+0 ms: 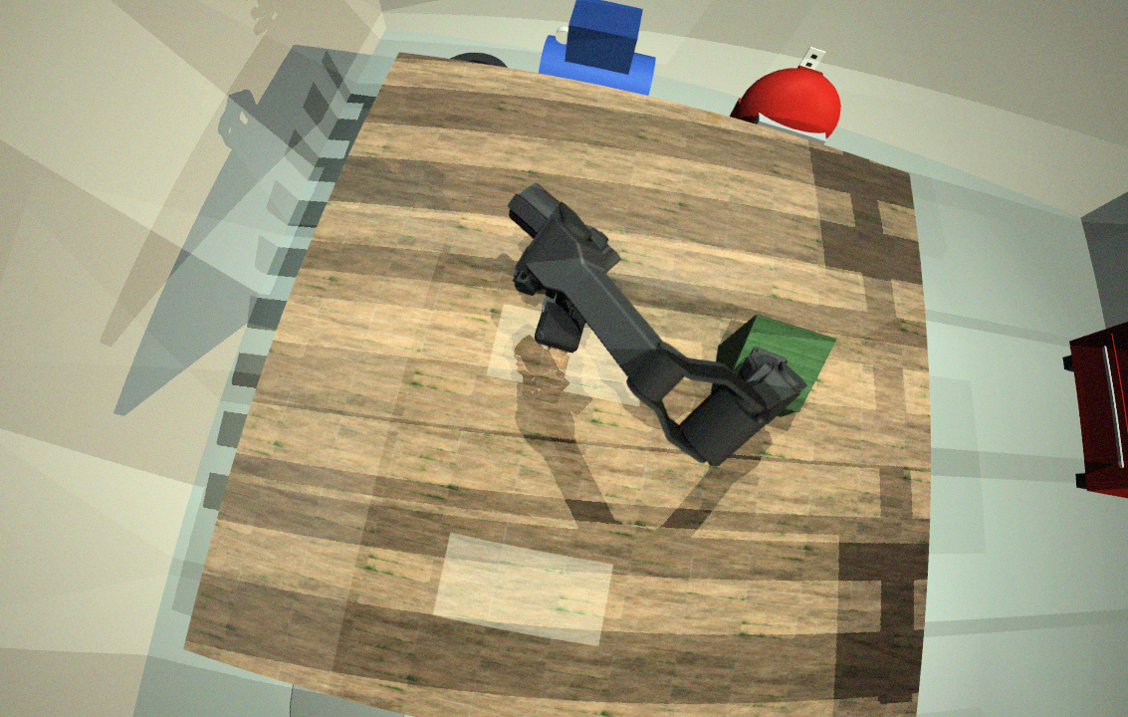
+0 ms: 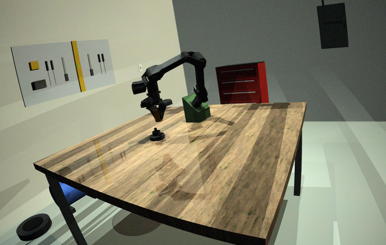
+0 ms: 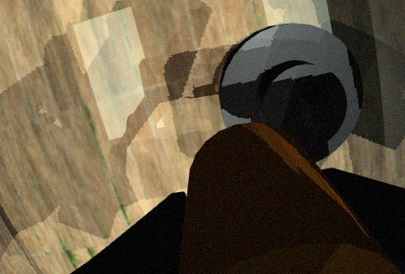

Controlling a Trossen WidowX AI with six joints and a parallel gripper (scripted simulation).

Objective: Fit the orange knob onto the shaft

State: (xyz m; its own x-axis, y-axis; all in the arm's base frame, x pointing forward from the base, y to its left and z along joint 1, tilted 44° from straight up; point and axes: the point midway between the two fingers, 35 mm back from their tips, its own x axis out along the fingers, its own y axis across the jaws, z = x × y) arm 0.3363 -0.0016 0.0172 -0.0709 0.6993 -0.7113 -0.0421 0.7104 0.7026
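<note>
My gripper tip is 80 mm above the shaft, 40 mm to the left of it and 10 mm short of it. Also, from my gripper tip: orange knob 20 mm above.
</note>
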